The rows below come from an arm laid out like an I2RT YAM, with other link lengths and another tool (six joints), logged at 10 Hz.
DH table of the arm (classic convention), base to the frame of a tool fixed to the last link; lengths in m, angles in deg. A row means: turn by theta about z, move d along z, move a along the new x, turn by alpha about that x. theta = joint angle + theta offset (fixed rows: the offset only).
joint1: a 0.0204, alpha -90, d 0.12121, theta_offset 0
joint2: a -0.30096, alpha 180, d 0, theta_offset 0
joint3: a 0.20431, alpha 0, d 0, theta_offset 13.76
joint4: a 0.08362, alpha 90, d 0.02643, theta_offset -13.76
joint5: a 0, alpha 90, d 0.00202, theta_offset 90
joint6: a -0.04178, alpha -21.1, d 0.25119, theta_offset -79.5
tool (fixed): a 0, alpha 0, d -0.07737, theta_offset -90
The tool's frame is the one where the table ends.
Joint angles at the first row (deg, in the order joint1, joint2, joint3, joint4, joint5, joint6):
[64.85 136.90 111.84 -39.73 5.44 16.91]
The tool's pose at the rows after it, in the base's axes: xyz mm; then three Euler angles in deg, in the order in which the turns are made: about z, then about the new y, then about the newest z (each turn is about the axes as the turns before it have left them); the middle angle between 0 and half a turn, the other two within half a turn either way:
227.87 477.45 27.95 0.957 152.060 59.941
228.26 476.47 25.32 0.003 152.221 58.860
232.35 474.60 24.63 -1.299 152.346 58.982
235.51 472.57 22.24 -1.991 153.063 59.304
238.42 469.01 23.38 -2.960 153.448 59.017
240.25 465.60 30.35 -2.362 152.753 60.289
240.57 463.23 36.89 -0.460 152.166 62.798
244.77 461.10 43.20 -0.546 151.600 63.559
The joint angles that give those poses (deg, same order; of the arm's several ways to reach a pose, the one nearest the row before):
[64.76 138.13 113.09 -41.08 6.42 17.40]
[64.70 138.60 113.55 -41.59 6.46 17.31]
[64.26 138.60 113.35 -41.50 6.72 18.26]
[63.65 138.77 113.03 -41.23 6.20 18.88]
[63.11 138.55 112.95 -41.69 6.00 19.16]
[62.93 136.89 111.17 -40.77 6.50 19.33]
[62.81 134.93 108.41 -38.69 6.61 19.51]
[62.45 134.10 108.28 -38.85 7.09 19.73]

